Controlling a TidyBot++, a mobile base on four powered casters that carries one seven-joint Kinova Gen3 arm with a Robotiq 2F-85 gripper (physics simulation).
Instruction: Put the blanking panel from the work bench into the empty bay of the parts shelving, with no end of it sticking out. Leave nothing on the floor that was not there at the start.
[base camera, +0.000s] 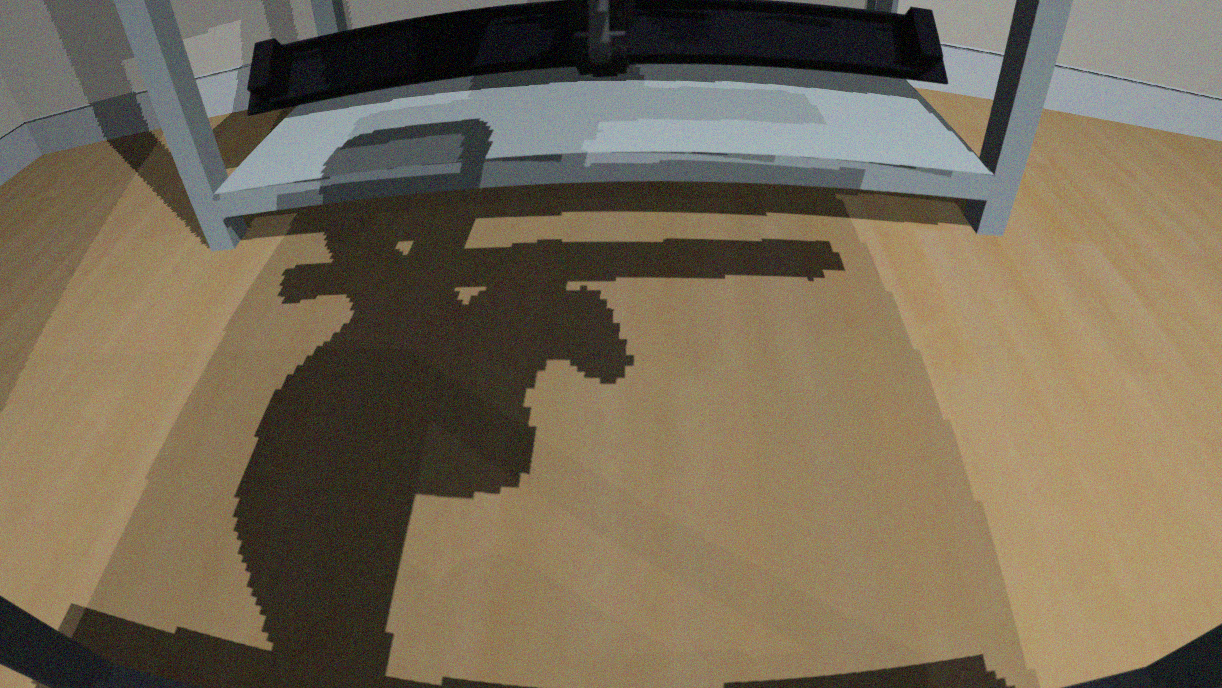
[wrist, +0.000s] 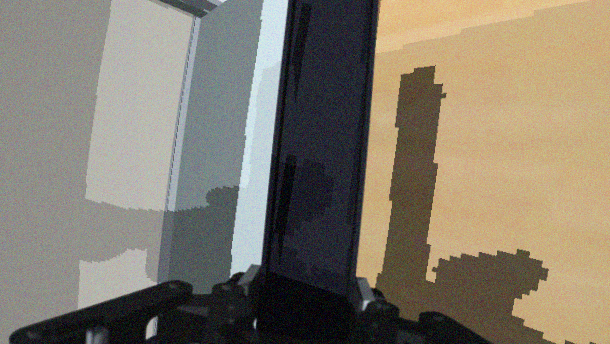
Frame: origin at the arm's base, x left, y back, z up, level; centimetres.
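Seen in the pictures: gripper, fingertip midpoint: (base camera: 604, 36) (wrist: 306, 289).
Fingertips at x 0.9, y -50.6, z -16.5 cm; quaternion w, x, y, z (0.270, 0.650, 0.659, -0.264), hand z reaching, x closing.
A point is followed by its place in that frame.
The blanking panel (base camera: 769, 38) {y -50.7, x -9.5, z -16.4 cm} (wrist: 325, 125) {y -50.6, x -7.6, z -16.4 cm} is a long dark bar. In the base view it lies crosswise above the bottom board (base camera: 684, 102) {y -76.2, x -6.3, z -32.0 cm} (wrist: 257, 165) {y -79.0, x -5.8, z -32.0 cm} of the parts shelving, and both its ends show between the front posts. How deep it sits is hard to tell. My gripper (base camera: 602, 61) {y -50.6, x 0.9, z -16.5 cm} (wrist: 306, 289) {y -50.6, x 0.9, z -16.5 cm} is shut on the panel near its middle. In the wrist view the panel runs upward from the fingers, with the pale board along its left side and floor along its right. The bay's upper part and the work bench do not show.
The shelving's left front post (base camera: 175, 119) {y -64.2, x 46.8, z -22.3 cm} and right front post (base camera: 1030, 111) {y -63.8, x -40.7, z -24.3 cm} stand outside the panel's ends, with a gap at each. A wall (base camera: 1137, 42) {y -109.4, x -95.6, z -23.7 cm} (wrist: 135, 100) {y -111.9, x -16.8, z -21.4 cm} is behind the shelving. Shadows of the arm and panel fall on the wooden floor (base camera: 769, 470) {y -35.3, x -9.2, z -39.6 cm} (wrist: 525, 150) {y -46.3, x -9.8, z -39.6 cm}.
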